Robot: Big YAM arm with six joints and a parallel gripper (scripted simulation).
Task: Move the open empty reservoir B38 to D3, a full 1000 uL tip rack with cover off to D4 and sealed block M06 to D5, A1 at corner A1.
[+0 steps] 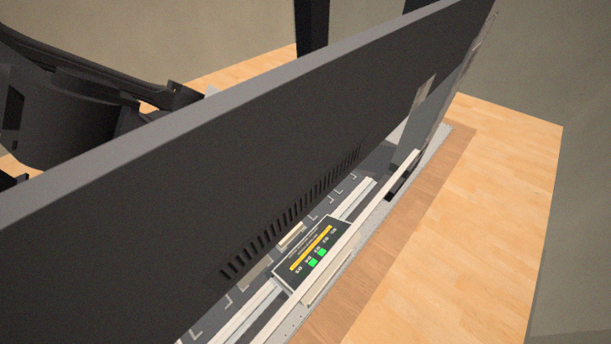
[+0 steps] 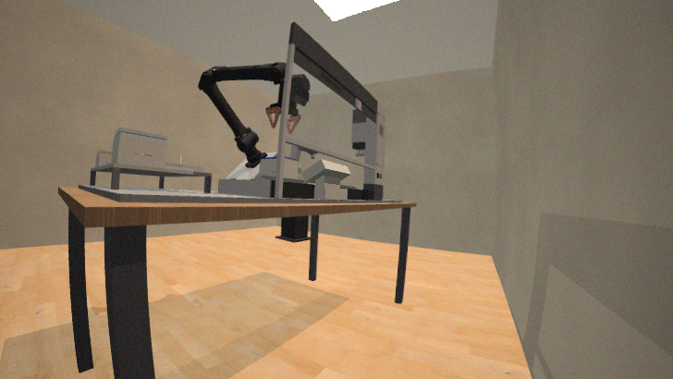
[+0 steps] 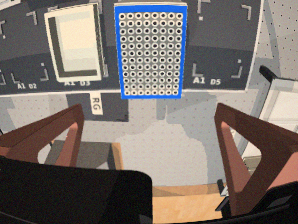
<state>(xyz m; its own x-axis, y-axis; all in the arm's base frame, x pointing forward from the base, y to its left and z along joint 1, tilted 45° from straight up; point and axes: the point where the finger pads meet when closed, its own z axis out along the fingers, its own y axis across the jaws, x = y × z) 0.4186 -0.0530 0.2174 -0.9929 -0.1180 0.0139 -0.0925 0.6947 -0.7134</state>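
Now: the pale sealed deep-well block 35 cm to the right of my hand, 31 cm behind it and 15 cm below it. The rest, counted from my hand: tall frame post: 20 cm ahead, 17 cm to the right, 3 cm below; rg label: 26 cm below, 17 cm behind, 11 cm to the left; cream one-well reservoir: 21 cm below, 12 cm to the left, 1 cm behind.
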